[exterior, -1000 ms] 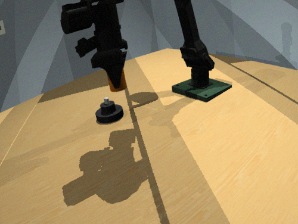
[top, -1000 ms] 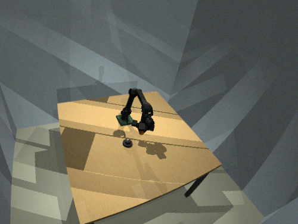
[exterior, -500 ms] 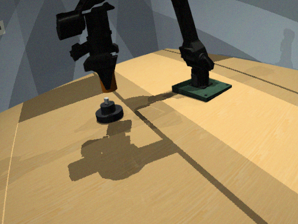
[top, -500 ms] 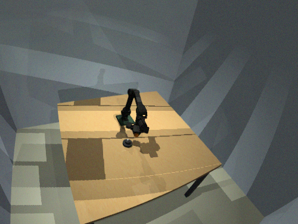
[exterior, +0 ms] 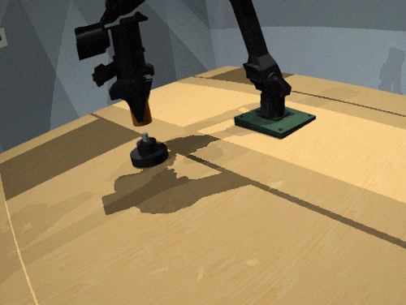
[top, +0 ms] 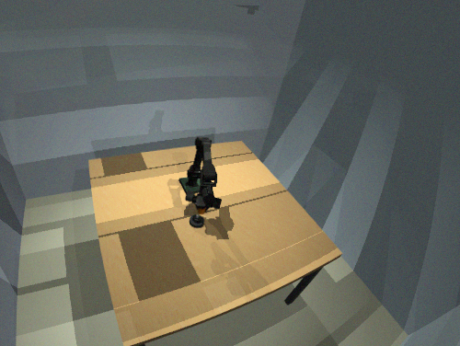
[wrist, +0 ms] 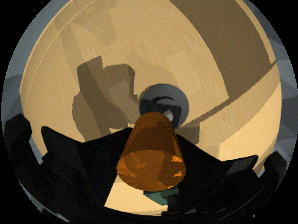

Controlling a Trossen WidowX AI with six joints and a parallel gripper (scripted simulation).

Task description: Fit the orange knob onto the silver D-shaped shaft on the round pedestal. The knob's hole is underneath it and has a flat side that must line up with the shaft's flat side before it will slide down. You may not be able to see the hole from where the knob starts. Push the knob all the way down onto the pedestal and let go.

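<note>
My gripper tip is 70 mm above the round pedestal, 20 mm to the left of it and 10 mm past it. From my gripper tip the other things lie so: orange knob (30 mm above).
</note>
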